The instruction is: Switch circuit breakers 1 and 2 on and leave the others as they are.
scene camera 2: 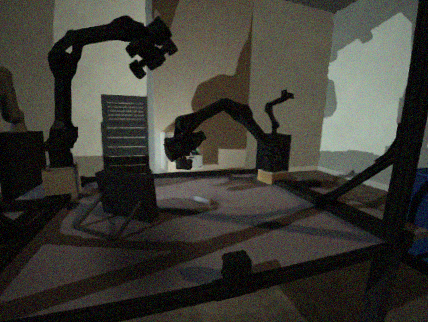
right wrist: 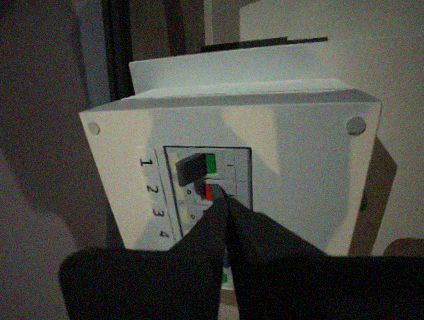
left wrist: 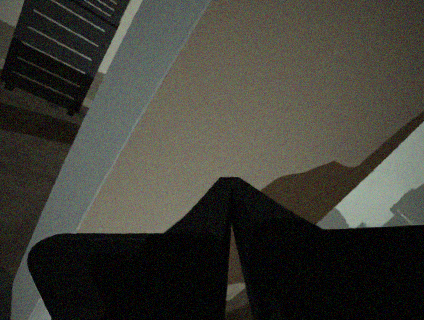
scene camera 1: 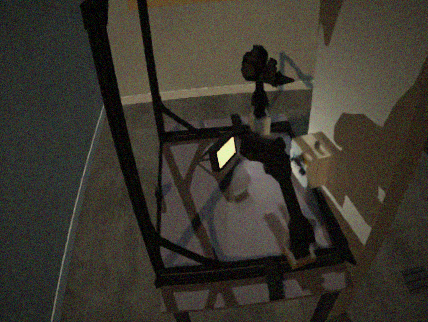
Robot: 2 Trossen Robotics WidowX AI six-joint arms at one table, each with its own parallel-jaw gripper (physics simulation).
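Places are measured from the left arm's base along level axes (x ahead, y left, z up), in metres.
Pixels of known places: left gripper, fingertip midpoint: (scene camera 2: 160,64) (left wrist: 229,186) (scene camera 1: 294,80); right gripper, fingertip midpoint: (right wrist: 225,205) (scene camera 1: 290,157); left arm's base, origin of the base link: (scene camera 2: 61,165) (scene camera 1: 259,113); right arm's base, origin of the base link: (scene camera 2: 272,170) (scene camera 1: 299,251).
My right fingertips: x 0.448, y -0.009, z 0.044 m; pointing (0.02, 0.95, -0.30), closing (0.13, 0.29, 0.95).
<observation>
For each thing: its middle in the pictures, then the offset to it from my right fingertips. "spot": a spot on its surface instead.
- Breaker 1's dark lever, body centre: (right wrist: 193,167) dy +0.020, dx -0.011, dz -0.024 m
- green patch, surface spot: (right wrist: 211,163) spot: dy +0.028, dx -0.012, dz -0.015 m
- red patch, surface spot: (right wrist: 208,192) spot: dy +0.029, dx +0.009, dz -0.019 m
- monitor, body centre: (scene camera 2: 112,203) (scene camera 1: 214,149) dy -0.296, dx -0.278, dz -0.097 m
- small white piece, body centre: (scene camera 2: 202,199) dy -0.243, dx +0.012, dz -0.147 m
The pale breaker box (right wrist: 305,160) (scene camera 1: 320,171) (scene camera 2: 199,161) stands beyond the table's edge. In the right wrist view, labels 1 to 4 run down its panel. Breaker 1's dark lever (right wrist: 191,169) points left, with a green patch (right wrist: 211,163) to its right. Breaker 2 has a red patch (right wrist: 208,192); its lever (right wrist: 217,190) lies to the right of the red, partly covered by my fingertips. My right gripper (right wrist: 225,205) is shut and empty, close to breaker 2. The lower breakers are mostly hidden by the fingers. My left gripper (left wrist: 229,186) is shut and empty, raised high away from the box.
A monitor (scene camera 1: 227,152) (scene camera 2: 130,195) stands on the table, left of the right arm. A small white piece (scene camera 2: 202,200) lies on the table. Dark frame posts (scene camera 1: 117,130) (scene camera 2: 405,150) rise at the table's edge. A slatted cabinet (scene camera 2: 125,131) (left wrist: 60,50) stands behind.
</observation>
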